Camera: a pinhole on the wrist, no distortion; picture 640 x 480 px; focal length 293.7 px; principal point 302.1 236.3 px. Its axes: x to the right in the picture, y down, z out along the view. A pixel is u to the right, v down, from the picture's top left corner.
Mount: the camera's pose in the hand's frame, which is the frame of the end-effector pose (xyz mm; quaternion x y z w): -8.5 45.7 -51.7 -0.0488 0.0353 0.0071 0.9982
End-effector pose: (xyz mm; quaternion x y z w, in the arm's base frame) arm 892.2 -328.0 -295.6 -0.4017 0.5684 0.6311 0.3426
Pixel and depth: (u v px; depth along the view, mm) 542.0 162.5 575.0
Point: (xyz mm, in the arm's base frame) 643.7 160.2 -746.8
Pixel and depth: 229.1 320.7 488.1
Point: 679.2 71.5 -92.0
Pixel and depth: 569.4 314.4 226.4
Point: 665.0 -197.2 -423.2
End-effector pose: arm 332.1 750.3 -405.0 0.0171 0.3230 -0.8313 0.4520
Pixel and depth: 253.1 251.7 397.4
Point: 530.9 554.4 -171.2
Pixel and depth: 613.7 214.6 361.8
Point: 215.0 275.4 -340.2
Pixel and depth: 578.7 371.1 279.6
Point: 378.3 363.9 -444.2
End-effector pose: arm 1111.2 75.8 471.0 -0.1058 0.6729 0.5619 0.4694
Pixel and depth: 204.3 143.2 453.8
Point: 1432.1 371.0 559.5
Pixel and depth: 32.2 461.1 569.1
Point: 1284.7 502.0 1229.1
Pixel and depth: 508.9 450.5 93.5
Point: 1010.3 168.1 507.3
